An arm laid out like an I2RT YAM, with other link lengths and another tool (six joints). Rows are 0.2 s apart.
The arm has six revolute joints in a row. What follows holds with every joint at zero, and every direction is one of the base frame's.
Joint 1 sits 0.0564 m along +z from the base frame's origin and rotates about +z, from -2.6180 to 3.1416 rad.
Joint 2 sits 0.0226 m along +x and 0.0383 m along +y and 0.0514 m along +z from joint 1 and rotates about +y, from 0.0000 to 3.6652 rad.
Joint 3 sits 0.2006 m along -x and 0.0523 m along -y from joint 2 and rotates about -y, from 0.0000 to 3.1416 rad.
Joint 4 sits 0.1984 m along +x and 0.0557 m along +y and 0.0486 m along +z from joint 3 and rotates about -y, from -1.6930 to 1.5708 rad.
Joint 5 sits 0.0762 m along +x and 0.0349 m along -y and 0.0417 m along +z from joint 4 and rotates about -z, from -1.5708 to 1.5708 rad.
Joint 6 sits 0.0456 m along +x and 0.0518 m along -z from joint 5 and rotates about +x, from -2.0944 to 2.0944 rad.
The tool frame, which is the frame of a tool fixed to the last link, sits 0.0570 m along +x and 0.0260 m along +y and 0.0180 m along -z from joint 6; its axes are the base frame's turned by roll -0.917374, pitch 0.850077 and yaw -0.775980 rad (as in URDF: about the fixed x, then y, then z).
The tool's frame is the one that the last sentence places.
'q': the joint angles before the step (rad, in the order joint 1, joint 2, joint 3, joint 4, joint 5, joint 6). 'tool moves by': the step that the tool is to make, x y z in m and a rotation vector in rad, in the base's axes. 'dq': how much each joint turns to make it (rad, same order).
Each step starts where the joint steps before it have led.
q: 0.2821, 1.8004, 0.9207, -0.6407, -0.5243, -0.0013
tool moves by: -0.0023, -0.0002, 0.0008, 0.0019, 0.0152, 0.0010
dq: 0.0000, -0.0002, 0.0000, -0.0147, -0.0061, -0.0008
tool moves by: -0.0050, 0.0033, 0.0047, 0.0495, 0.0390, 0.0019
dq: 0.0013, 0.0001, -0.0019, -0.0211, -0.0584, 0.0010
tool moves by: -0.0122, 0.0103, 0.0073, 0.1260, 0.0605, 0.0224
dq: 0.0217, 0.0003, -0.0293, 0.0078, -0.1381, -0.0006
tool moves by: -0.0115, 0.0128, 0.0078, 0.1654, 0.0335, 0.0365
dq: 0.0361, -0.0001, -0.0449, 0.0654, -0.1675, -0.0004
